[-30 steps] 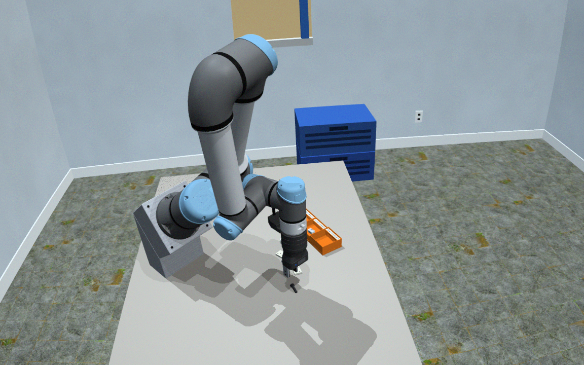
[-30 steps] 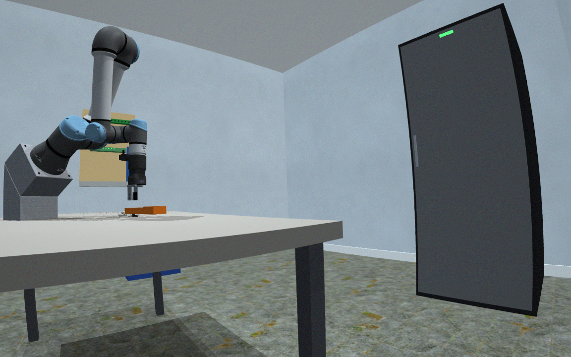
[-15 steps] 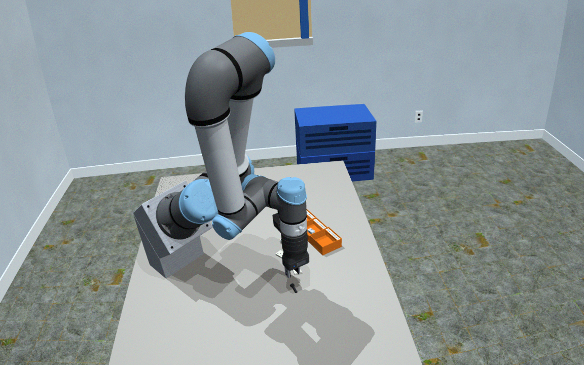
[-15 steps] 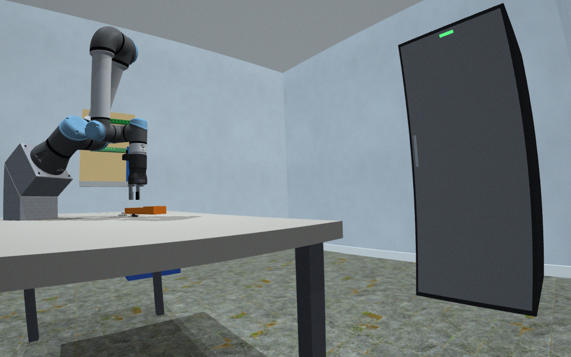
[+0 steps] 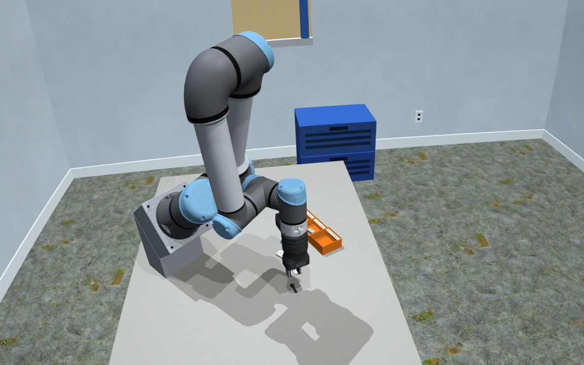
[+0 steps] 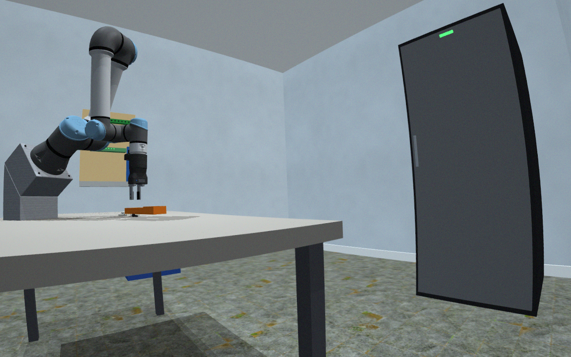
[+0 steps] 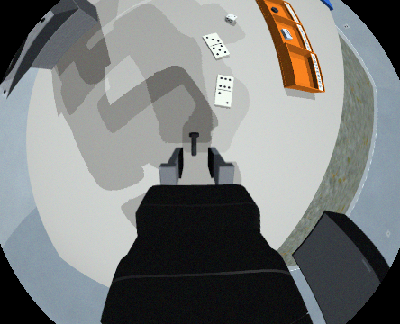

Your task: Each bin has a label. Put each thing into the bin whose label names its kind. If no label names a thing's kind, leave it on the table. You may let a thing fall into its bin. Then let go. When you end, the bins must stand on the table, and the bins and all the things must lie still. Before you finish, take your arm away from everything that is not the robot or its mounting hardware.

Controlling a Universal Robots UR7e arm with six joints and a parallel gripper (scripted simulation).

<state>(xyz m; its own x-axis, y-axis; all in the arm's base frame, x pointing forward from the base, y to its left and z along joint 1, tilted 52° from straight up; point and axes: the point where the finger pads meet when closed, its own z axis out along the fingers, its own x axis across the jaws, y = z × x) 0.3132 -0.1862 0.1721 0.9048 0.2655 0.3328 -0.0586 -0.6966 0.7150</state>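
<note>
My gripper is now 1 cm to the right of the black bolt and 9 cm above it. Round my hand: white die 8 cm ahead, 24 cm to the left, 8 cm below; black nut 19 cm ahead, 31 cm to the left, 8 cm below; grey piece 19 cm ahead, 23 cm to the left, 8 cm below.
</note>
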